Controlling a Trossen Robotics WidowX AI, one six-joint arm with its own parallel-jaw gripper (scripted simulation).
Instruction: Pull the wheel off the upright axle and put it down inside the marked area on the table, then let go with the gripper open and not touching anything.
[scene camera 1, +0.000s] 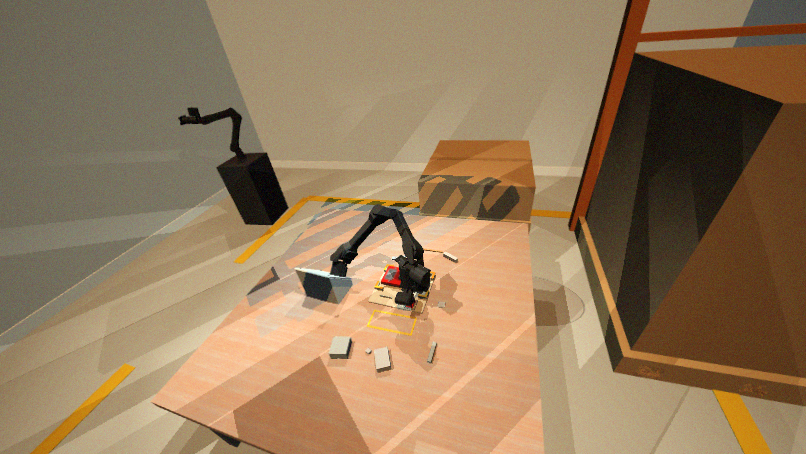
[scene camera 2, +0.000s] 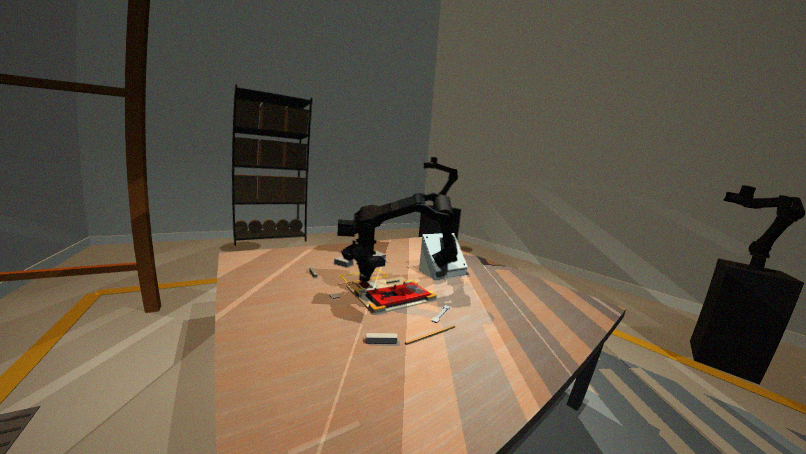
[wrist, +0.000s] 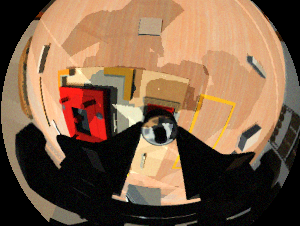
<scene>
In view: the gripper (scene camera 2: 364, 277) and a red plate (scene camera 2: 397, 295).
The red plate shows as well in the wrist view (wrist: 86, 110). The gripper also shows in the wrist view (wrist: 159, 127).
</scene>
